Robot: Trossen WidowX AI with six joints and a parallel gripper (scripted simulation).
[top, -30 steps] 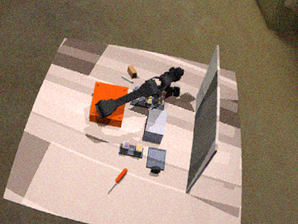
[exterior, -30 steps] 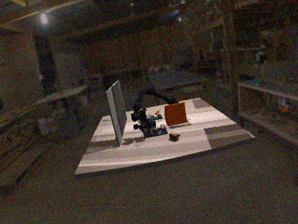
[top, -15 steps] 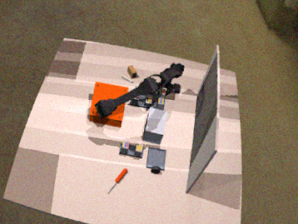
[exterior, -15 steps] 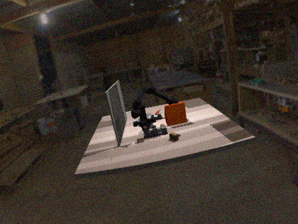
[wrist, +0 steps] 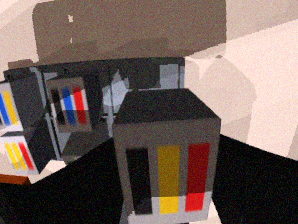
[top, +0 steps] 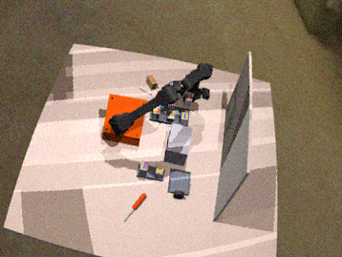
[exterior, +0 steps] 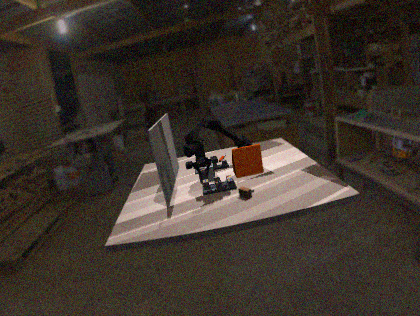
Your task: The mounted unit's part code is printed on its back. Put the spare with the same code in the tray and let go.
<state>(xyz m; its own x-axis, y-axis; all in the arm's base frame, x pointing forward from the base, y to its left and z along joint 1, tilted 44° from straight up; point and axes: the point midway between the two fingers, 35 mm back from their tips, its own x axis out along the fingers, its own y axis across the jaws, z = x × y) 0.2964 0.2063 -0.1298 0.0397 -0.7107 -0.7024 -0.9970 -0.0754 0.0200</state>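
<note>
Now: the tray 41 cm to the right of my gripper tip, 10 cm below it and 4 cm ahead of it. Also, from my gripper tip: tall grey upright panel 24 cm to the right, 23 cm ahead, 12 cm above; small brown block 21 cm behind, 16 cm to the left, 8 cm below.
</note>
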